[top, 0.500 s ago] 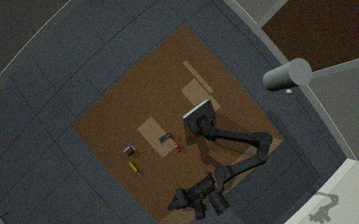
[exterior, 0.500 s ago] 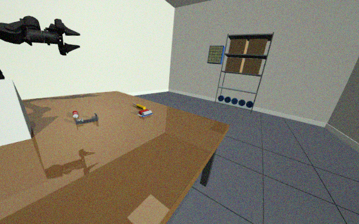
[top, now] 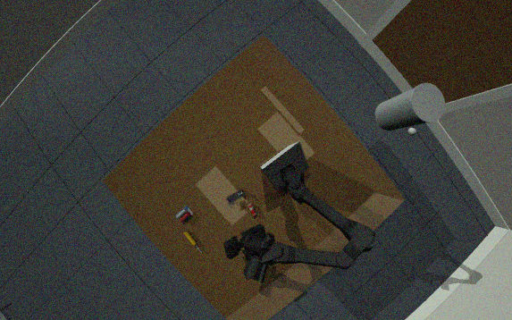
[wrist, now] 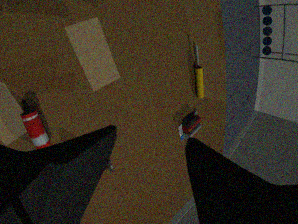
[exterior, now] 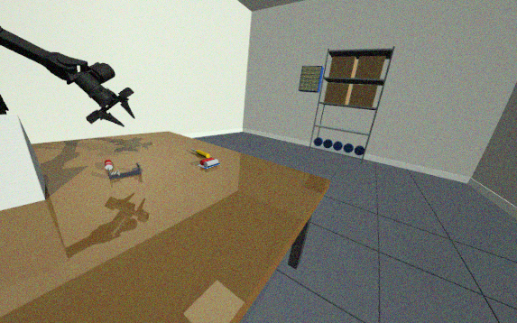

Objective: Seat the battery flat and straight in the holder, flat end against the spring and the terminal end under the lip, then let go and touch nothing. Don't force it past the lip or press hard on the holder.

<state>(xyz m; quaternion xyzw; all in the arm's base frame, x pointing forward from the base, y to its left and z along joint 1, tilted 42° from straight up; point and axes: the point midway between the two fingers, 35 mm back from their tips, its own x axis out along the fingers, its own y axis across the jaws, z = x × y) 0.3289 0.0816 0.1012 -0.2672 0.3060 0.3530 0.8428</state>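
My gripper tip is now 160 mm above the battery, 90 mm past it and 20 mm to the left of it. Round my gripper tip: yellow screwdriver: 290 mm ahead, 160 mm below, 30 mm to the right.
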